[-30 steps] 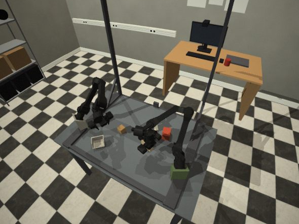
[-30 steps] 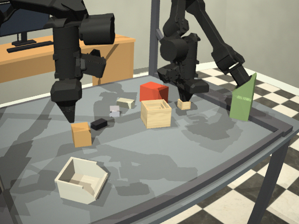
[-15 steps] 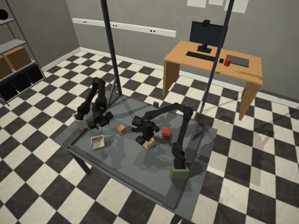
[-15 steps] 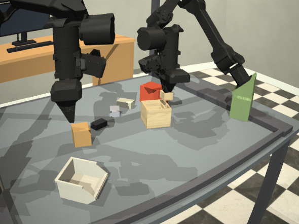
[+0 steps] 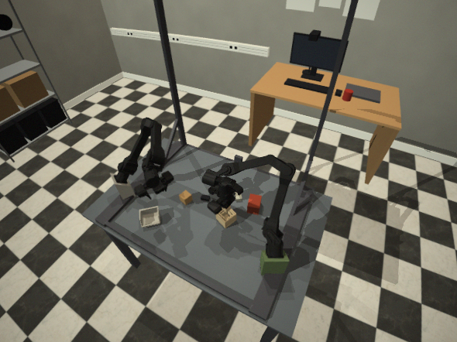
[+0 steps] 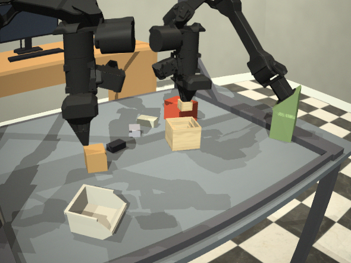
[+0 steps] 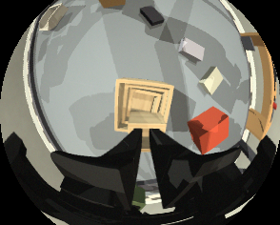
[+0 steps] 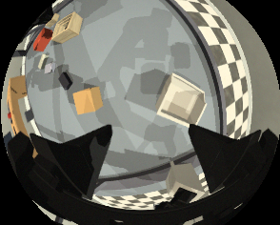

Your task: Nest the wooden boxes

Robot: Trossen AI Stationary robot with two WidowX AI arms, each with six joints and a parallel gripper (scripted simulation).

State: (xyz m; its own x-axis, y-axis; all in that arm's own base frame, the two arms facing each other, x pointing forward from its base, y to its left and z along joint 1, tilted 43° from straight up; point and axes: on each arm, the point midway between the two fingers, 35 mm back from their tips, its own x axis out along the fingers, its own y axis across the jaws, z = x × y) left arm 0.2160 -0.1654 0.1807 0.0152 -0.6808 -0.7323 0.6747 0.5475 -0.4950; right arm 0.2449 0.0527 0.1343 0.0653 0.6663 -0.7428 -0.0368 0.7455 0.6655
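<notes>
Right now the orange cube is 16 cm below my right hand, 12 cm behind it and 7 cm to the left of it. The rest, counted from my right hand: white bin 16 cm below, 8 cm ahead, 3 cm to the right; black block 18 cm behind, 17 cm below, 16 cm to the left; grey piece 25 cm to the left, 24 cm behind, 17 cm below.
</notes>
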